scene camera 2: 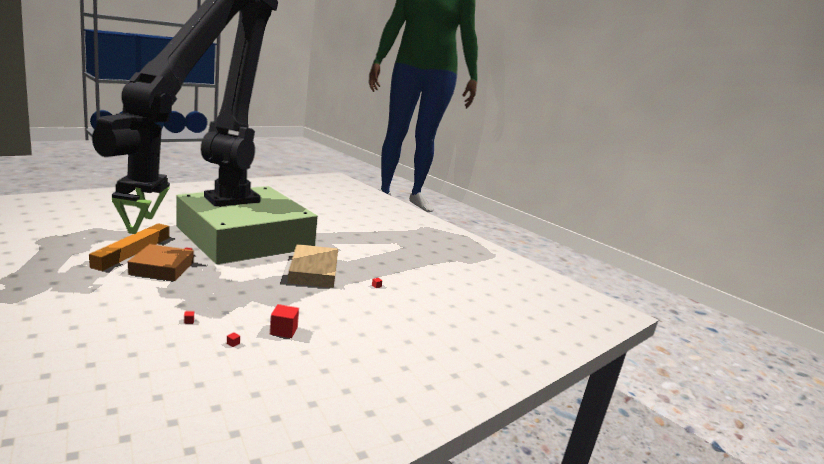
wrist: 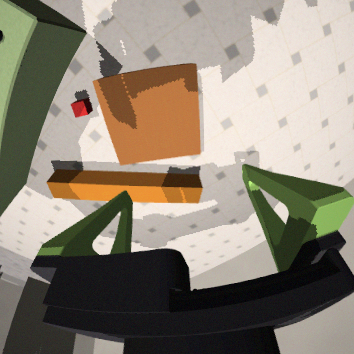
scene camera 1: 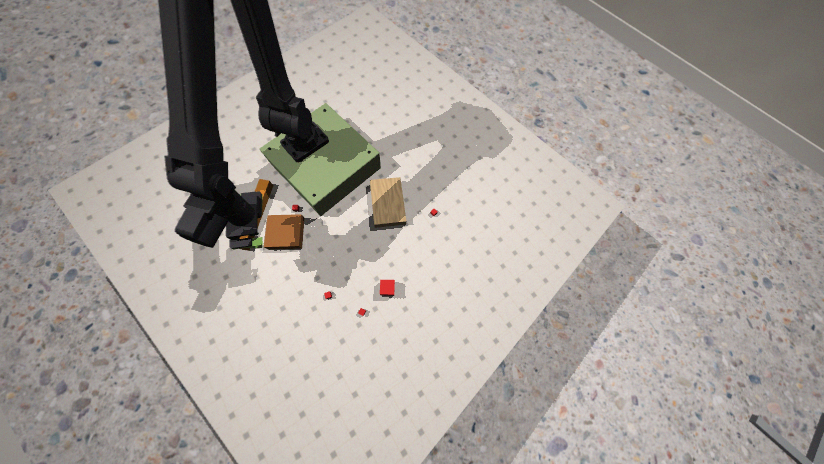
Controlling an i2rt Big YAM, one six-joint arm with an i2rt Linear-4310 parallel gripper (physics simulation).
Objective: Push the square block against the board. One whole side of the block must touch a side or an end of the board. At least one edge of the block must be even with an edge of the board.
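Frame: origin at the arm's base, x left, y back, z up, level; metres.
Seen in the pictures: gripper, fingertip midpoint: [scene camera 2: 140, 226] [wrist: 183, 183] [scene camera 1: 259, 230]; arm's base at its link origin: [scene camera 2: 232, 199] [scene camera 1: 305, 143].
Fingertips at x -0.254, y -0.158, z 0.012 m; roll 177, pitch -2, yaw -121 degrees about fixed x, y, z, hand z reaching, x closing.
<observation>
Offsets run from my fingertips to a thing's middle.
The square block @[dx +0.039, dy -0.003, dz -0.084 m] [scene camera 1: 282, 231] [scene camera 2: 160, 262] [wrist: 160, 125] is flat and orange-brown. A long orange bar @[dx +0.004, dy +0.103, dz -0.083 m] [scene camera 1: 263, 189] [scene camera 2: 123, 249] [wrist: 125, 191] lies beside it. In the wrist view a narrow gap, wider toward the right, separates them; they are not parallel. A light wooden rectangular block @[dx +0.335, dy -0.128, dz -0.084 m] [scene camera 1: 388, 202] [scene camera 2: 313, 262] lies apart, right of the green base; which of these two is the board is not certain. My gripper [scene camera 1: 246, 230] [scene camera 2: 142, 224] [wrist: 183, 183] is open and empty, over the bar's side away from the square block. Its exact height is unclear. In scene camera 1 it hides part of the bar.
The green arm base [scene camera 1: 331, 172] [scene camera 2: 265, 240] [wrist: 37, 90] stands close to the blocks. A small red cube @[dx +0.107, dy +0.044, dz -0.090 m] [scene camera 1: 295, 208] [wrist: 81, 107] lies between it and the square block. A larger red cube @[dx +0.160, dy -0.332, dz -0.078 m] [scene camera 1: 386, 287] [scene camera 2: 284, 321] and more small red cubes lie farther out on the table.
</observation>
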